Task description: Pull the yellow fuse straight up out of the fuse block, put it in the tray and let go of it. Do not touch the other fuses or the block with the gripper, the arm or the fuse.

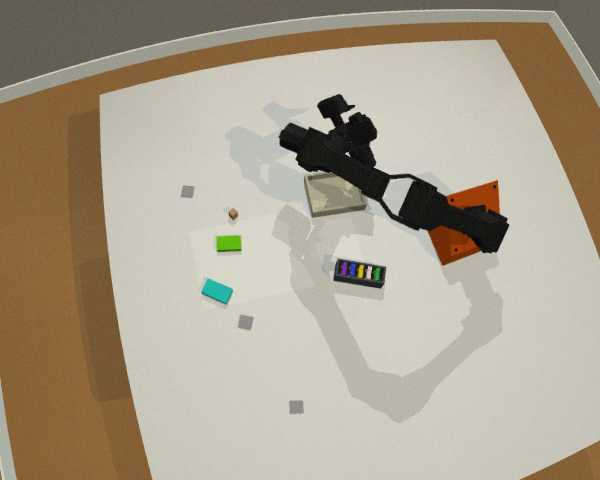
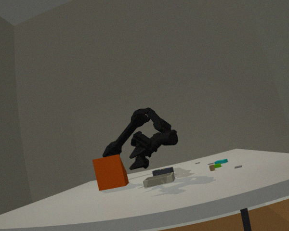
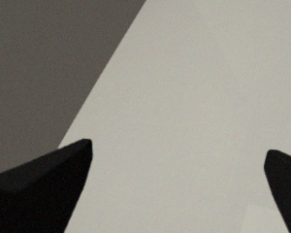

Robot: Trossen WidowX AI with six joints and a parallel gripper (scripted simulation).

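My gripper tip is 8 cm short of the yellow fuse, 34 cm to the right of it and 10 cm above it. The rest, counted from my gripper tip: beige tray (9 cm ahead, 13 cm to the left, 12 cm below); blue fuse (10 cm ahead, 33 cm to the left, 10 cm below); purple fuse (12 cm ahead, 32 cm to the left, 10 cm below).
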